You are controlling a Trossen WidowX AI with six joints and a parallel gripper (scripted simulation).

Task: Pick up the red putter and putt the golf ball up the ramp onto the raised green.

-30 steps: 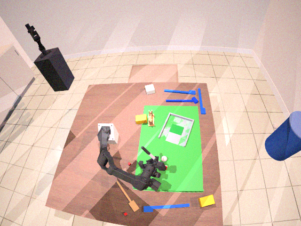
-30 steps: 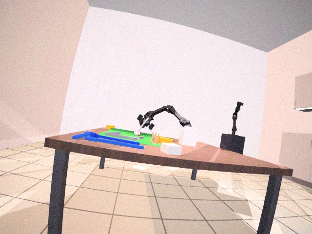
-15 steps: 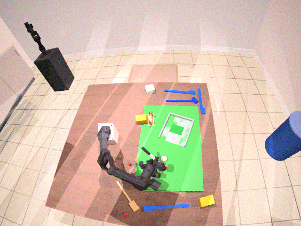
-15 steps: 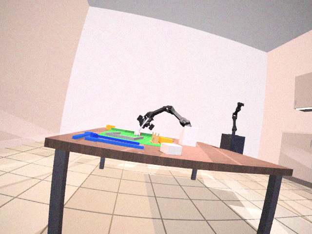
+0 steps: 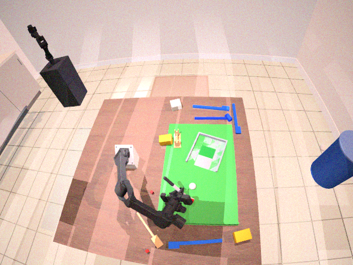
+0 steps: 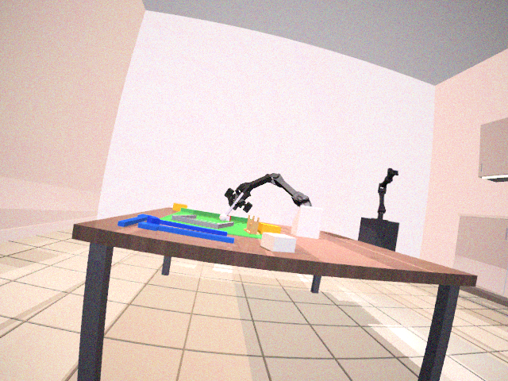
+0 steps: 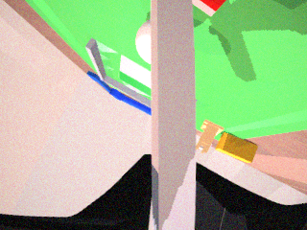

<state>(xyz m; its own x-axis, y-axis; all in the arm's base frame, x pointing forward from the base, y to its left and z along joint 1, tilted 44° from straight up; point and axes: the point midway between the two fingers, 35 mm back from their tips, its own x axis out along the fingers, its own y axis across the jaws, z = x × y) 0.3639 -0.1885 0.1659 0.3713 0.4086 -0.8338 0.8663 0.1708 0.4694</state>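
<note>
Right now my gripper tip is 5 cm short of the white golf ball, 4 cm to the right of it and 9 cm above it. From my gripper tip the other things lie so: green mat 10 cm ahead, 17 cm to the left, 11 cm below; white block 8 cm behind, 73 cm to the left, 9 cm below.
</note>
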